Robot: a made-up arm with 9 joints.
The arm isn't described. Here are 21 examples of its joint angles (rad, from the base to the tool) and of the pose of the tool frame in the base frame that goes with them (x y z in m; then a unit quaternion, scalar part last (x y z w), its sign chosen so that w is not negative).
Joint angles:
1: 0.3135 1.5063 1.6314 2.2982 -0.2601 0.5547 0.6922 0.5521 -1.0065
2: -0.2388 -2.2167 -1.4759 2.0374 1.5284 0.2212 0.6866 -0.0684 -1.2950
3: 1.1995 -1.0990 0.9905 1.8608 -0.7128 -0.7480 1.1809 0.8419 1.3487
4: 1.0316 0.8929 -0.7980 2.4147 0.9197 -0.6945 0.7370 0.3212 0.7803
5: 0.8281 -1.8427 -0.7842 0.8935 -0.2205 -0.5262 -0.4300 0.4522 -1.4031
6: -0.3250 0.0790 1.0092 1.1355 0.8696 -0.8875 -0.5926 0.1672 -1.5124
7: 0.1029 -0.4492 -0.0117 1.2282 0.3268 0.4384 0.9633 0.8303 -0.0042
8: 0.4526 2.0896 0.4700 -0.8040 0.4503 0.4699 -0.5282 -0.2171 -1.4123
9: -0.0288 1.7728 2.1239 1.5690 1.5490 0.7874 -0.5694 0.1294 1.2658
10: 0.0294 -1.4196 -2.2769 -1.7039 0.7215 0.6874 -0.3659 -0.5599 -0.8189
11: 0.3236 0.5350 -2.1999 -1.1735 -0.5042 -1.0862 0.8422 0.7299 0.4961
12: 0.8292 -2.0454 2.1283 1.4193 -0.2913 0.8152 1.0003 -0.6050 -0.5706
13: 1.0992 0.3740 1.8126 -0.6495 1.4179 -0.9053 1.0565 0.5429 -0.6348
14: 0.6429 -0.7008 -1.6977 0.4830 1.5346 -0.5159 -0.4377 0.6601 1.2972
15: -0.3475 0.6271 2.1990 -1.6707 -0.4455 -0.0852 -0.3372 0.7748 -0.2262
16: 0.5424 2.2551 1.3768 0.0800 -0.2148 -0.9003 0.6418 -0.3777 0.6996
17: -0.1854 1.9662 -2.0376 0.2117 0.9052 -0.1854 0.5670 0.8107 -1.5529
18: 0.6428 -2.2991 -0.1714 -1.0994 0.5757 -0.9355 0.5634 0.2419 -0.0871
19: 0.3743 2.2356 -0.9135 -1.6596 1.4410 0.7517 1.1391 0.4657 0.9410
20: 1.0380 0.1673 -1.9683 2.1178 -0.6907 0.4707 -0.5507 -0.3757 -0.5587
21: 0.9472 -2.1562 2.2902 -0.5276 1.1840 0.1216 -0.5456 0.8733 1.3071
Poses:
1: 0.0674 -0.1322 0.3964 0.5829 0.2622 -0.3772 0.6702
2: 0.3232 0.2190 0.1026 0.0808 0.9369 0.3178 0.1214
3: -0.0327 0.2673 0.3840 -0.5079 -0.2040 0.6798 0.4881
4: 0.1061 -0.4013 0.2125 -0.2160 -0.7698 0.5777 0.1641
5: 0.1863 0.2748 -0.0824 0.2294 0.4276 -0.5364 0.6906
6: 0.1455 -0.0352 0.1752 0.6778 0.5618 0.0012 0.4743
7: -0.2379 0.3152 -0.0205 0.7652 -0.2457 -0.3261 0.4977
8: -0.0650 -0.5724 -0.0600 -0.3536 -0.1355 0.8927 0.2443
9: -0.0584 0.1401 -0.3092 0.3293 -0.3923 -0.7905 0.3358
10: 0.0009 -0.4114 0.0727 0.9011 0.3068 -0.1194 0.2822
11: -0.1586 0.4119 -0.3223 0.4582 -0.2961 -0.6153 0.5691
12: 0.1001 -0.2644 0.2337 0.4517 0.3298 0.4563 0.6921
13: -0.3015 0.3914 0.0560 -0.5382 0.6171 -0.2429 0.5202
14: -0.1630 0.2299 -0.2865 0.4914 -0.1285 -0.6812 0.5273
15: -0.4141 0.2657 -0.1046 0.9157 -0.2286 0.2804 0.1750
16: -0.3552 -0.0021 0.2884 -0.5474 -0.0598 0.0193 0.8345
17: -0.0487 -0.0351 -0.4101 -0.4738 0.5444 -0.5787 0.3798
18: 0.0755 -0.2617 -0.5718 0.6115 0.0728 0.7177 0.3251
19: -0.0288 0.3746 -0.1007 -0.5089 0.1231 -0.7997 0.2939
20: 0.2603 -0.4824 0.0139 0.3866 0.4458 0.6842 0.4285
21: 0.2781 -0.3459 -0.1651 0.0222 -0.4030 0.3018 0.8637
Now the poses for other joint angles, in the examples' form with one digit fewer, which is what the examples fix.
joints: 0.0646 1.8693 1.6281 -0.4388 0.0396 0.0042 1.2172 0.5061 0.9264
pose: -0.383 -0.228 0.172 -0.249 0.019 -0.181 0.951
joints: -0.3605 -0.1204 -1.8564 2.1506 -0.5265 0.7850 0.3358 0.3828 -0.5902
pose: 0.334 -0.310 -0.256 0.354 0.075 0.915 0.180
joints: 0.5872 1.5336 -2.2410 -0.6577 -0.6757 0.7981 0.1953 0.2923 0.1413
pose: -0.243 -0.096 -0.471 0.691 -0.215 0.392 0.568
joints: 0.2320 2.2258 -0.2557 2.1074 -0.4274 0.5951 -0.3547 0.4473 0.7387
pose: 0.532 -0.080 -0.223 -0.372 0.836 0.375 0.150
